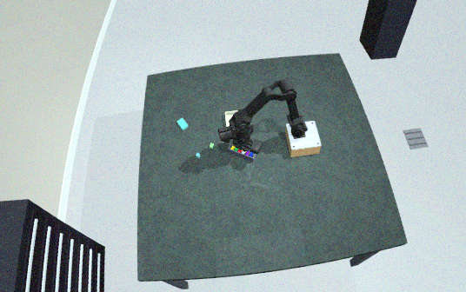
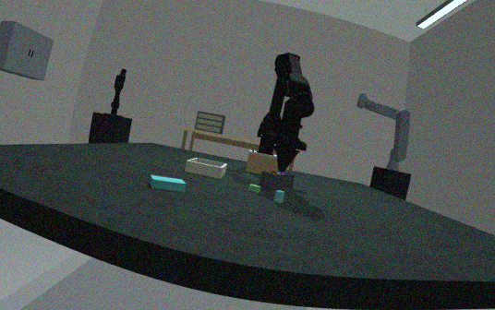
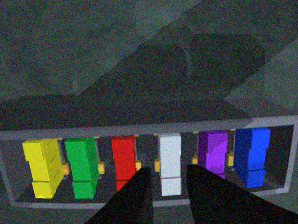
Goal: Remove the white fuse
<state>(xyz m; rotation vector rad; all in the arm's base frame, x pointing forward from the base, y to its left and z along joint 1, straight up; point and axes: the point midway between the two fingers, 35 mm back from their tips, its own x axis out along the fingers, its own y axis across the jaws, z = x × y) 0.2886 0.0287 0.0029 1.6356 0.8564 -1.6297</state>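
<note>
Right now the cream tray is 22 cm to the right of my gripper tip and 4 cm below it. The rest, counted from my gripper tip: small cyan cube 23 cm ahead, 3 cm to the right, 3 cm below; small green cube 16 cm ahead, 8 cm to the right, 4 cm below.
</note>
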